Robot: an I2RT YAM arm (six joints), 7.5 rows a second.
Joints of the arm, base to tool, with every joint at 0 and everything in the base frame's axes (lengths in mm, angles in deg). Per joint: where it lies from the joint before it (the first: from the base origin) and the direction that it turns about. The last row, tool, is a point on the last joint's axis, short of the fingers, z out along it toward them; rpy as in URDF.
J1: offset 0.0 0.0 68.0 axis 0 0 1
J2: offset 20.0 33.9 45.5 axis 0 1 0
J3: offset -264.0 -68.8 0.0 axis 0 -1 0
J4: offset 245.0 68.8 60.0 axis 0 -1 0
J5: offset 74.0 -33.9 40.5 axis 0 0 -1
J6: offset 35.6 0.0 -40.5 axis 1 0 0
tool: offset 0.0 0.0 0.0 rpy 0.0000 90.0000 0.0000
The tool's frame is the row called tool.
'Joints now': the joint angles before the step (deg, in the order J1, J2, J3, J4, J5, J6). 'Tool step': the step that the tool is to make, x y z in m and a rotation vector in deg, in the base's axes. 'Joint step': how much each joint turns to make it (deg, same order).
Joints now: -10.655 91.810 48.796 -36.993 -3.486 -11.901
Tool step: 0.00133 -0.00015 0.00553 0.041 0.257 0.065
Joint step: 0.021 -0.261 1.182 -1.706 0.000 -0.045
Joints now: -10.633 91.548 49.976 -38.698 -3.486 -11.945
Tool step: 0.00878 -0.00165 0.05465 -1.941 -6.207 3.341
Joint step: 0.000 -5.048 7.760 -6.557 0.000 -3.432
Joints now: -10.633 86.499 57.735 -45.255 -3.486 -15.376
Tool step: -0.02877 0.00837 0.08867 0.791 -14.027 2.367
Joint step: 0.109 -13.485 7.017 -6.929 -3.956 -0.787
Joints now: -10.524 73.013 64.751 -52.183 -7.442 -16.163
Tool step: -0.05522 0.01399 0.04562 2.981 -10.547 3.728
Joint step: -0.020 -13.879 0.219 -4.328 -6.120 -0.349
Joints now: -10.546 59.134 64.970 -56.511 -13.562 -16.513
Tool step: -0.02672 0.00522 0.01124 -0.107 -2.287 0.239
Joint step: 0.002 -5.530 0.000 -3.256 -0.392 0.023
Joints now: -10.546 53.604 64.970 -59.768 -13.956 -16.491
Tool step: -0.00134 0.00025 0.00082 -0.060 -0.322 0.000
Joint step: 0.000 -0.327 0.001 0.000 0.000 0.000
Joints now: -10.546 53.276 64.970 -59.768 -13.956 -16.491
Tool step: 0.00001 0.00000 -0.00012 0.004 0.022 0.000
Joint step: 0.001 0.000 -0.023 0.001 0.001 0.001
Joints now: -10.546 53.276 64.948 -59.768 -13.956 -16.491
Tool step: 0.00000 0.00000 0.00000 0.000 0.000 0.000
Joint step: 0.000 0.000 0.000 0.000 0.000 0.000
